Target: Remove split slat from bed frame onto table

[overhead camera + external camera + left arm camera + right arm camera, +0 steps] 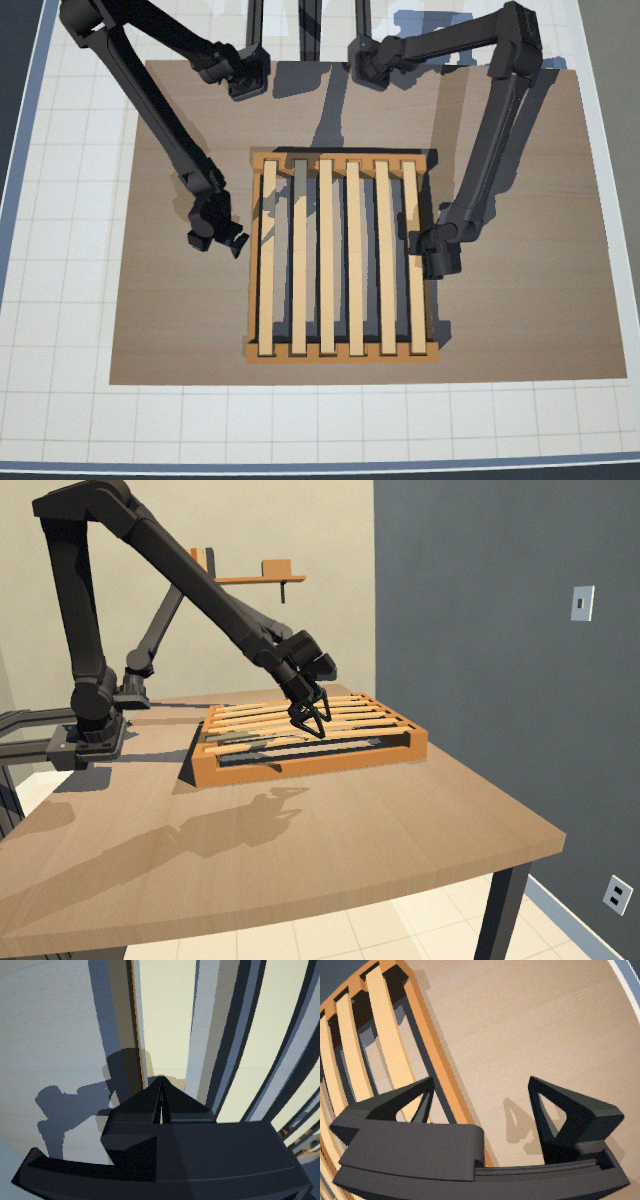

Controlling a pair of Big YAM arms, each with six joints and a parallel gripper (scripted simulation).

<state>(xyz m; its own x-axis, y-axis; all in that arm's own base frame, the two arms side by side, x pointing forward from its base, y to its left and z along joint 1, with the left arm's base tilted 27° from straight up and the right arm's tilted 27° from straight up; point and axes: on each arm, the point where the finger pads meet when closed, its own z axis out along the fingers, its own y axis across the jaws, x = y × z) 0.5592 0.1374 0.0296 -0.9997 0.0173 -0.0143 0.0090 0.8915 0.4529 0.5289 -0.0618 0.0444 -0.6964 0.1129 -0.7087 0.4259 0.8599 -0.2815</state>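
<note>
My right gripper is now 3 cm short of the orange bed frame, 35 cm to the right of it and 10 cm above it.
Right now my left hand is 23 cm to the left of the orange bed frame, 6 cm above it and 1 cm past it.
</note>
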